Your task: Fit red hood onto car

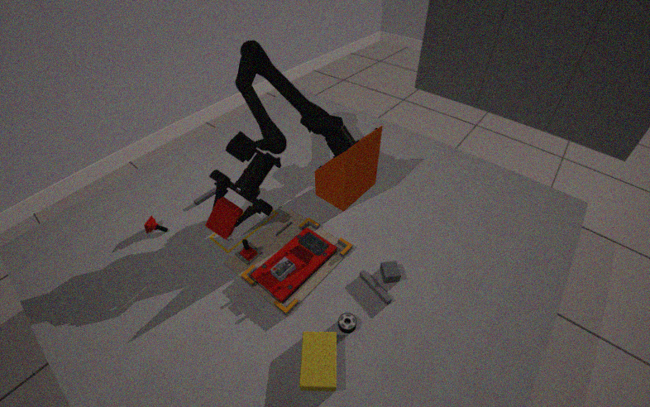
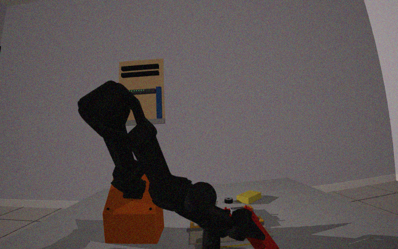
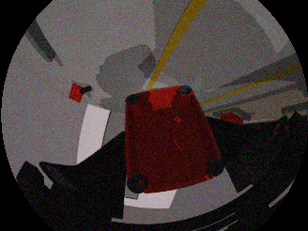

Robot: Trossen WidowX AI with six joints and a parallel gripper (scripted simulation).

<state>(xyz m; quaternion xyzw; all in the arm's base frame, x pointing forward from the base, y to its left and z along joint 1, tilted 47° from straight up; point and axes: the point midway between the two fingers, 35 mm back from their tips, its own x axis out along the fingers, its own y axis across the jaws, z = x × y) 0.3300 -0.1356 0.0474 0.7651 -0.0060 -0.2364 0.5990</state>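
My gripper tip is now 1 cm below the red hood. From my gripper tip the other things lie so: grey bar: 3 cm behind, 17 cm to the right, 4 cm below; then grey engine block: 1 cm behind, 23 cm to the left, 3 cm below; then yellow block: 8 cm ahead, 44 cm to the left, 4 cm below.
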